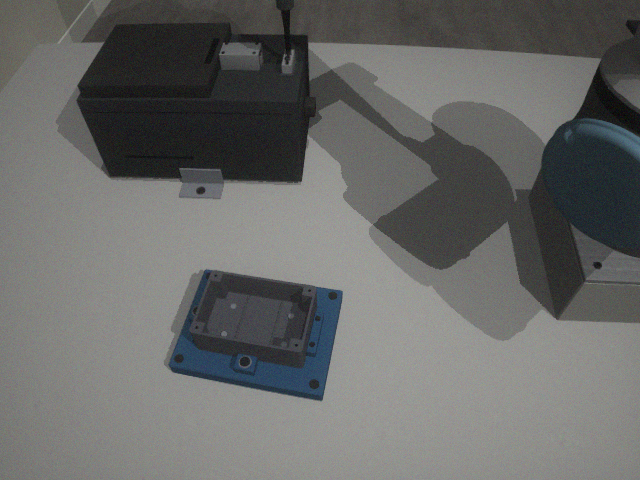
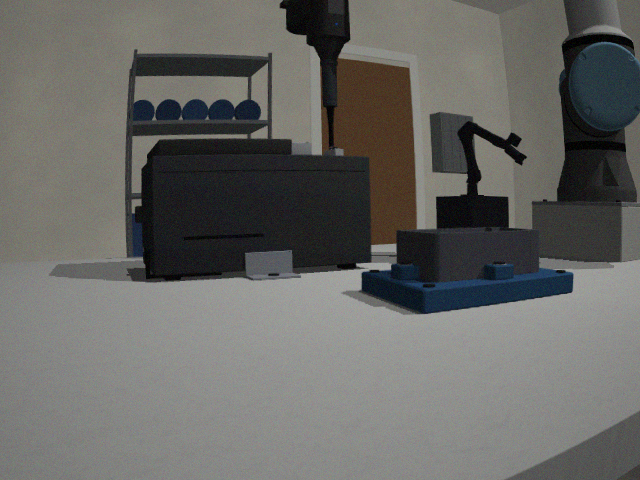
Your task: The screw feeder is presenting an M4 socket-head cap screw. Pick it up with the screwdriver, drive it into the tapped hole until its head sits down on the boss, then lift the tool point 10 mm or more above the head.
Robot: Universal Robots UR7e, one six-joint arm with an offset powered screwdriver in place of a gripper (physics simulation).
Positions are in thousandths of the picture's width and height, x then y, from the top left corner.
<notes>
In view: a dark screw feeder (image 2: 507, 453) and a blue fixture plate (image 1: 432, 789).
The dark screw feeder is seen too in image 1 (image 1: 412, 305).
</notes>
